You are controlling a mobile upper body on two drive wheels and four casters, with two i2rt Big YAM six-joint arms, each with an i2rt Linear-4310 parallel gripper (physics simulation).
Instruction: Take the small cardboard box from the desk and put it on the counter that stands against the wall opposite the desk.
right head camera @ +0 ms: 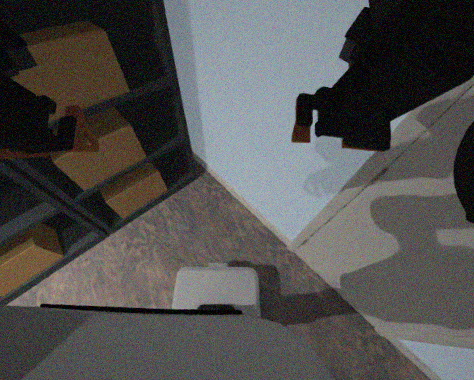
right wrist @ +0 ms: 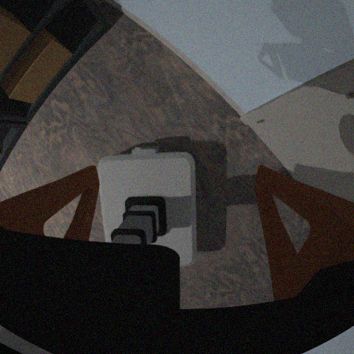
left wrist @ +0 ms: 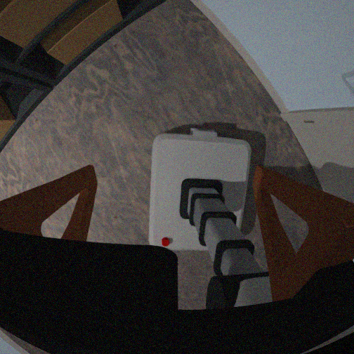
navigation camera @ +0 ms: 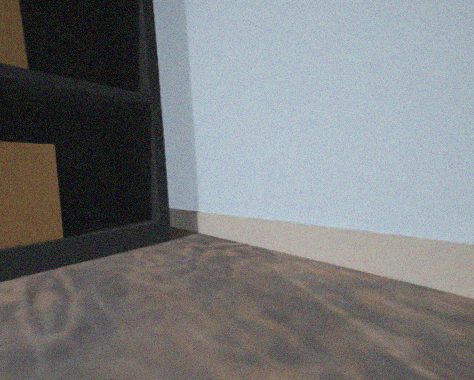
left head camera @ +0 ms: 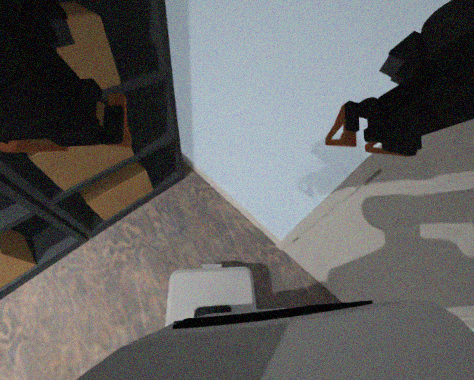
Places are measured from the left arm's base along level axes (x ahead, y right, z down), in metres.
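Pixels of known places: left gripper, between the fingertips: (right head camera: 73, 150) (left head camera: 98, 145); right gripper, between the fingertips: (right head camera: 317, 141) (left head camera: 346, 145).
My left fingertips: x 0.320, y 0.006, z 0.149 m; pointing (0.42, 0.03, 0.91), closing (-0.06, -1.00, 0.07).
Observation:
Behind a point stands the place of what it marks.
The small cardboard box and the desk do not show in these views. A pale beige surface (left head camera: 420, 200) {x 0.351, y 0.953, z 0.354 m} (right head camera: 425, 200) {x 0.365, y 0.940, z 0.369 m} (left wrist: 320, 140) (right wrist: 295, 120), with thin dark slots and robot shadows on it, lies at the right. It may be part of the counter, but I cannot tell for sure. My left gripper (left head camera: 75, 145) (right head camera: 57, 150) (left wrist: 174, 173) is open and empty, in front of the shelf unit in the picture. My right gripper (left head camera: 361, 142) (right head camera: 327, 142) {x 0.345, y 0.446, z 0.135 m} (right wrist: 176, 174) is open and empty, in front of the blue wall and near the beige surface's edge.
A dark shelf unit (left head camera: 172, 115) {x 1.210, y -0.063, z 0.690 m} (right head camera: 176, 100) {x 1.209, y -0.067, z 0.555 m} (navigation camera: 159, 150) {x 1.216, y -0.052, z 1.072 m} with several larger cardboard boxes stands at the left. A light blue wall (left head camera: 260, 100) {x 0.944, y 0.431, z 0.382 m} (navigation camera: 325, 100) {x 0.925, y 0.449, z 1.013 m} with a beige baseboard (navigation camera: 350, 250) {x 0.877, y 0.475, z 1.367 m} meets the wood-patterned floor (left head camera: 125, 265) {x 0.403, y -0.406, z 1.410 m} (navigation camera: 225, 310) {x 0.729, y 0.193, z 1.410 m}. The grey-white base (left head camera: 210, 290) {x 0.190, y 0.212, z 1.150 m} (left wrist: 200, 155) sits below.

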